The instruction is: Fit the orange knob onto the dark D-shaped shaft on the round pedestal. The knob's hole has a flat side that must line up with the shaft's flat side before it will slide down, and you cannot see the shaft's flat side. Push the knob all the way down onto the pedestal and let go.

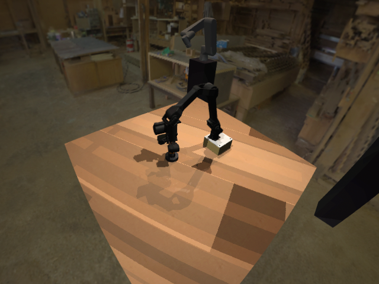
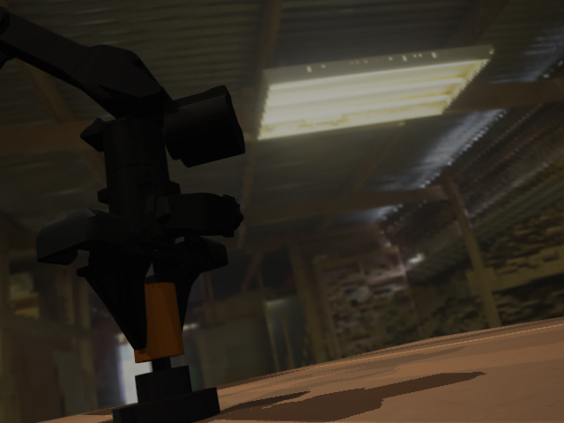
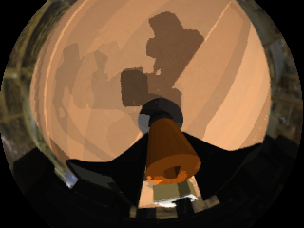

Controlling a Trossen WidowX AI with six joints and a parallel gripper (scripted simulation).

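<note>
Right now the pedestal is 3 cm below my gripper tip. From my gripper tip the other things lie so: orange knob (2 cm above).
</note>
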